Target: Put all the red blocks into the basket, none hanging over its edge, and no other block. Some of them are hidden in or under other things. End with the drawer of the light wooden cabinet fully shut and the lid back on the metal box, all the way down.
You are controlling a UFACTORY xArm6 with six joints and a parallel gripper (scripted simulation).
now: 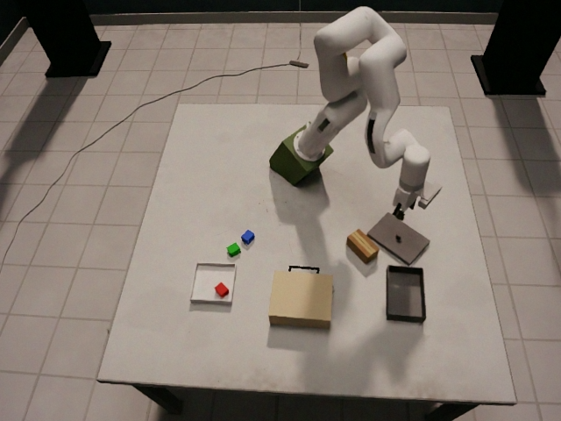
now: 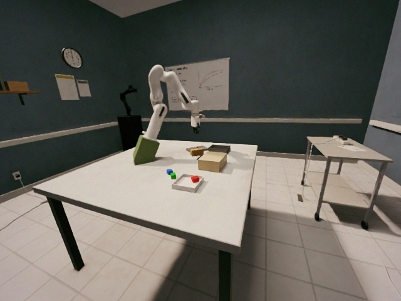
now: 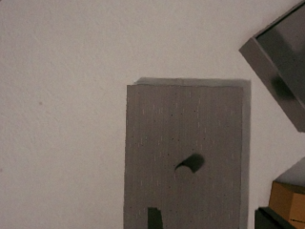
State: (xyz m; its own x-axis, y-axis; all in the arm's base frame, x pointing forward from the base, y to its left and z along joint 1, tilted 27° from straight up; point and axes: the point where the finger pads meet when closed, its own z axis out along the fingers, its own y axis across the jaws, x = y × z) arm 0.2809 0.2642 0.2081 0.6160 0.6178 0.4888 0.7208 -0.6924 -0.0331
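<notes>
Right now the grey metal lid is 10 mm to the left of my hand and 180 mm below it. The rest, counted from my hand: blue block 550 mm to the right, 180 mm below; then light wooden cabinet 250 mm ahead, 350 mm to the right, 150 mm below; then drawer 240 mm ahead, 350 mm to the right, 150 mm below.
</notes>
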